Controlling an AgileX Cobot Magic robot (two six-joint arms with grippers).
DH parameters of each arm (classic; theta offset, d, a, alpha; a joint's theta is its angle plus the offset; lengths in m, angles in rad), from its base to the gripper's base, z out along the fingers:
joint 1: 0 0.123 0 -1.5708
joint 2: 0.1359 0 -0.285 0
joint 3: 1.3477 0 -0.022 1.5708
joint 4: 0 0.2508 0 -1.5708
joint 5: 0 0 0.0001 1.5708
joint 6: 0 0.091 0 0
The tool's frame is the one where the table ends.
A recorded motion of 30 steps. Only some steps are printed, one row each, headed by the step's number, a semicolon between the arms.
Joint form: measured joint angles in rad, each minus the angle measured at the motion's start. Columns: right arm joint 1, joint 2, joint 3, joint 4, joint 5, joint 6; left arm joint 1, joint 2, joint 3, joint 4, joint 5, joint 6.
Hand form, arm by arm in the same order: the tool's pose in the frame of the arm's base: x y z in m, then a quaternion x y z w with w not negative. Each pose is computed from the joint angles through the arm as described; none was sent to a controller.
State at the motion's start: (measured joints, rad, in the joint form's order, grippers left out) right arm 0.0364 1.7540 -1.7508 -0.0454 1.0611 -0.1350; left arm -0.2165 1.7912 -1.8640 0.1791 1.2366 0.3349
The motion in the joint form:
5: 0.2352 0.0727 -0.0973 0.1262 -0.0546 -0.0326; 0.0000 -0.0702 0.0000 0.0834 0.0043 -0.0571
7: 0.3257 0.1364 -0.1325 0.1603 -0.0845 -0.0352; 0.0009 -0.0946 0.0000 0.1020 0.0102 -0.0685
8: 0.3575 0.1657 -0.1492 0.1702 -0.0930 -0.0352; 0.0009 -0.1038 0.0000 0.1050 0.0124 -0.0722
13: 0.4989 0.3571 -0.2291 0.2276 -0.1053 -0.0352; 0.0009 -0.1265 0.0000 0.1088 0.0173 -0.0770
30: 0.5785 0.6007 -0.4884 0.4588 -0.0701 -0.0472; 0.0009 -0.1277 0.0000 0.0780 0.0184 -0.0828
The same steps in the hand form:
5: 0.3956 0.1166 0.3645 -0.19655 0.92250 0.05643 0.32737; 0.3634 -0.0570 0.4008 0.23941 0.92223 0.13904 0.26989
7: 0.3993 0.1605 0.3503 -0.23372 0.91281 0.08691 0.32341; 0.3565 -0.0536 0.4098 0.23122 0.92041 0.14713 0.27882
8: 0.4008 0.1767 0.3432 -0.24650 0.90989 0.09640 0.31946; 0.3538 -0.0527 0.4130 0.22850 0.91985 0.14820 0.28231
13: 0.4052 0.2560 0.2808 -0.30250 0.90688 0.13556 0.26018; 0.3470 -0.0508 0.4209 0.22375 0.91809 0.14962 0.29097
30: 0.4118 0.3283 0.2395 -0.30884 0.89178 0.24845 0.21822; 0.3462 -0.0533 0.4206 0.22118 0.92075 0.13354 0.29235

